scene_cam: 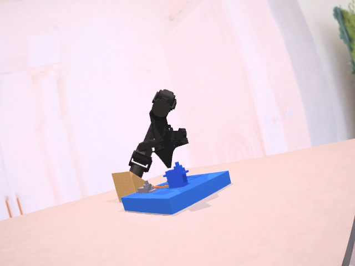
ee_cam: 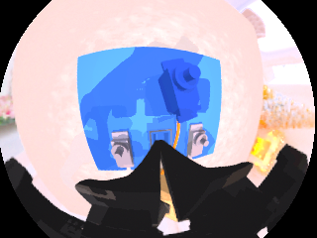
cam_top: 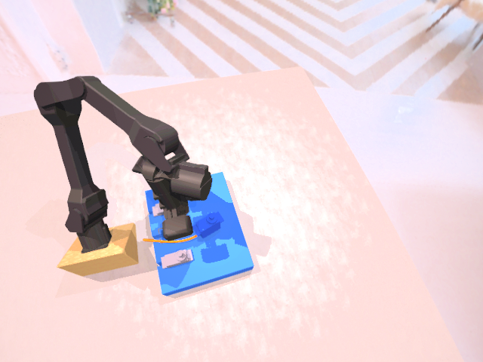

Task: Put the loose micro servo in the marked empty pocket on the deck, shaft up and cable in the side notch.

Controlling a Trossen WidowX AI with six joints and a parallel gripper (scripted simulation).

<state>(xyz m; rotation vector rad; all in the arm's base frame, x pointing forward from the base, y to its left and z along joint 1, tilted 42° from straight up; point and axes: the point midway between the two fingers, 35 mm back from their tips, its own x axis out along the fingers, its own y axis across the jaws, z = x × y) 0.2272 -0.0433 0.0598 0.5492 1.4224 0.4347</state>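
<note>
The blue deck is 70 mm ahead of my gripper tip, 10 mm to the right of it and 80 mm below it.
</note>
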